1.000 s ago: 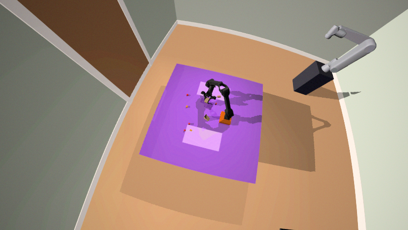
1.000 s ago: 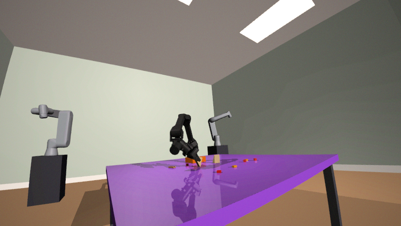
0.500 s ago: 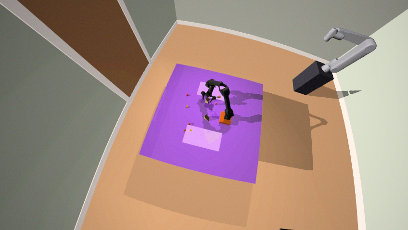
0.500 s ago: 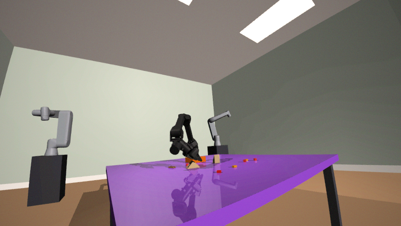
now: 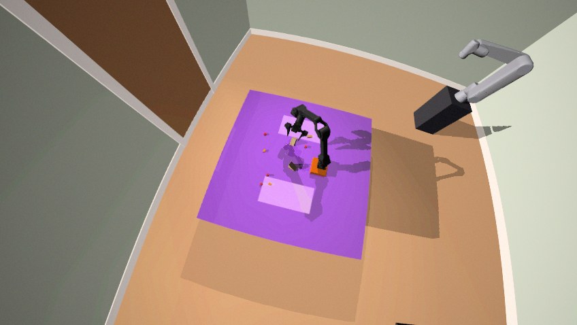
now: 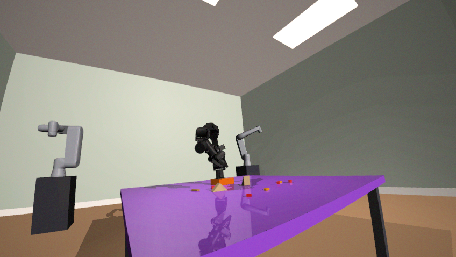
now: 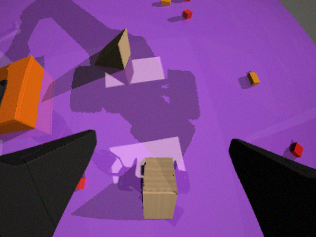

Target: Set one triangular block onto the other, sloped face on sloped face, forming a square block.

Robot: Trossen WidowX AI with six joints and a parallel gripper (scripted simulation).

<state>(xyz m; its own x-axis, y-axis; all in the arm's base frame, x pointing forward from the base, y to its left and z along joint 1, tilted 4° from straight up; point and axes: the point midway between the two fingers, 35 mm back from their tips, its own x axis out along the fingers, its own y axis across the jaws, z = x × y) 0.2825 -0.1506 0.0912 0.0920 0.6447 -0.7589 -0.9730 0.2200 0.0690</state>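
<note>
The tan triangular block lies 1 cm behind my gripper tip, 4 cm to the right of it and 11 cm below it.
</note>
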